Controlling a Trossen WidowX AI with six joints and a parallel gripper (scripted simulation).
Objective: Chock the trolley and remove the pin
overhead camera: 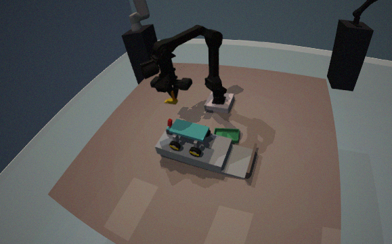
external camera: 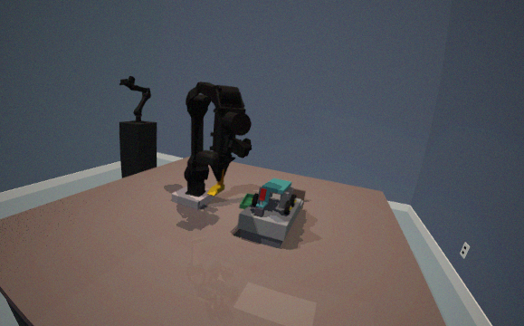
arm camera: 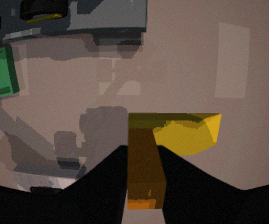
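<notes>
My gripper tip is now 130 mm short of the red-headed stop pin, 50 mm above it and 20 mm to the right of it. Also, from my gripper tip: green tray: 240 mm to the left, 180 mm below, 50 mm ahead; then yellow chock: 20 mm to the right, 10 mm below; then teal trolley: 160 mm ahead, 120 mm to the left, 60 mm below.
</notes>
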